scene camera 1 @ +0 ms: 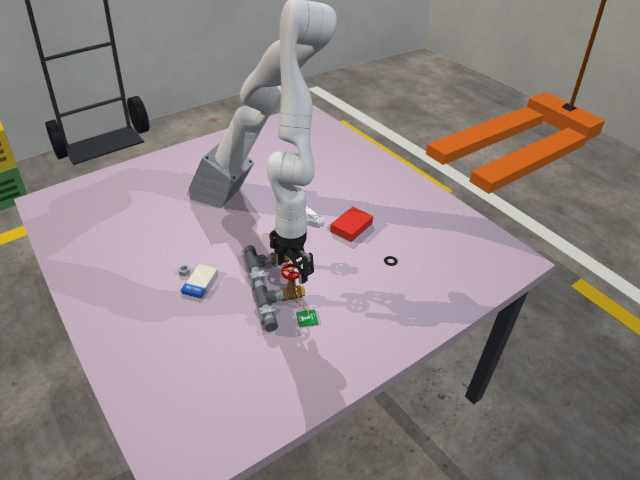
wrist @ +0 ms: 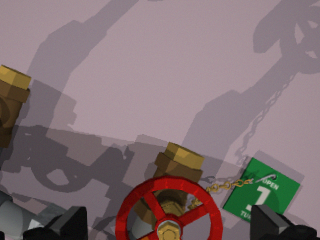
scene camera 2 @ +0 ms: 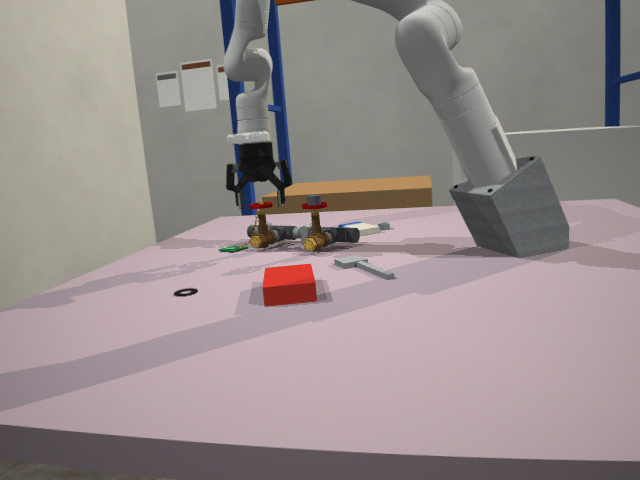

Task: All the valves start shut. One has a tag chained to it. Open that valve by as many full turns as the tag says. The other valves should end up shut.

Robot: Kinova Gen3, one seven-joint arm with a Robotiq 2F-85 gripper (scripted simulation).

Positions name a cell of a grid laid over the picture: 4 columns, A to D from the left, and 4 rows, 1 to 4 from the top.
In view: my gripper (scene camera 2: B2), a red block (scene camera 2: B3) and a green tag (wrist: D4).
The red block shows as well in scene camera 1 (scene camera 1: C2). My gripper shows as well in scene camera 1 (scene camera 1: B3). The wrist view does not show the red block: it is out of frame.
